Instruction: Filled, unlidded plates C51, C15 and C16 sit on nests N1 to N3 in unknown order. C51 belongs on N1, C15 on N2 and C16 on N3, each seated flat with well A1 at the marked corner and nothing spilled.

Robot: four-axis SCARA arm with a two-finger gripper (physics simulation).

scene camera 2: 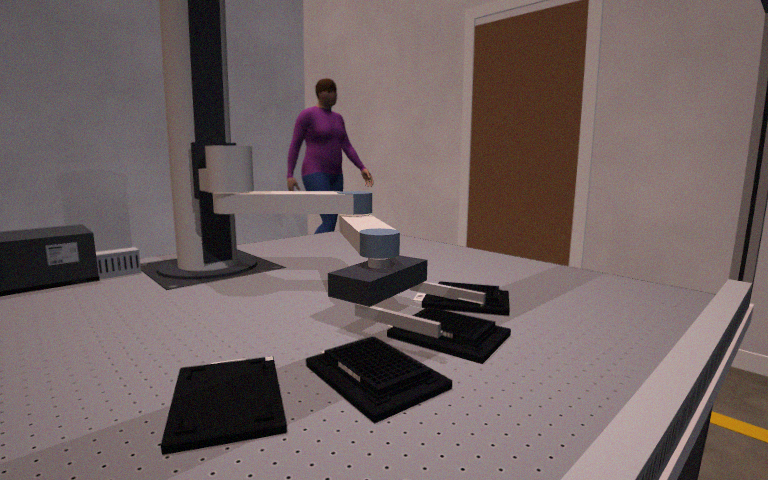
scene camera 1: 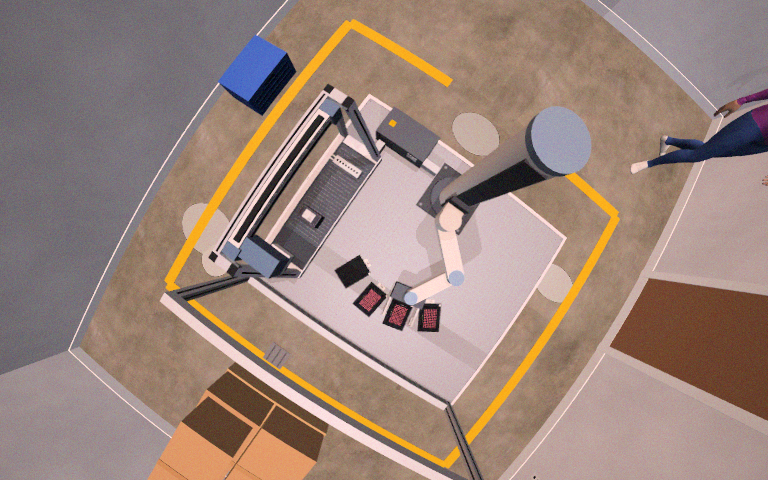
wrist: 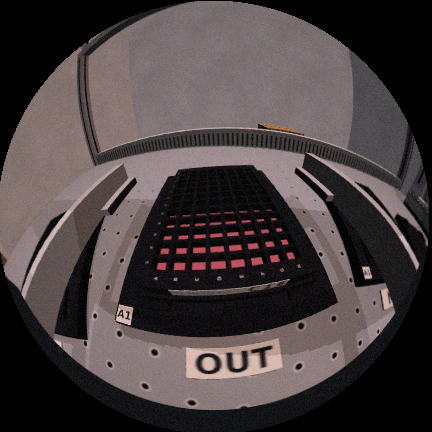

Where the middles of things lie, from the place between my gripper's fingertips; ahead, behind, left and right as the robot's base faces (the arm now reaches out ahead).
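Scene:
Offsets from my hand: out label (wrist: 233, 361), 120 mm behind, 40 mm below, 30 mm to the right of it; nest N1 (scene camera 2: 444, 305), 160 mm to the left of it, 110 mm behind, 40 mm below; nest N2 (scene camera 2: 348, 390), 180 mm to the right of it, 40 mm below, 10 mm behind; plate C16 (scene camera 2: 457, 328), 30 mm below, 20 mm behind, 10 mm to the right of it.

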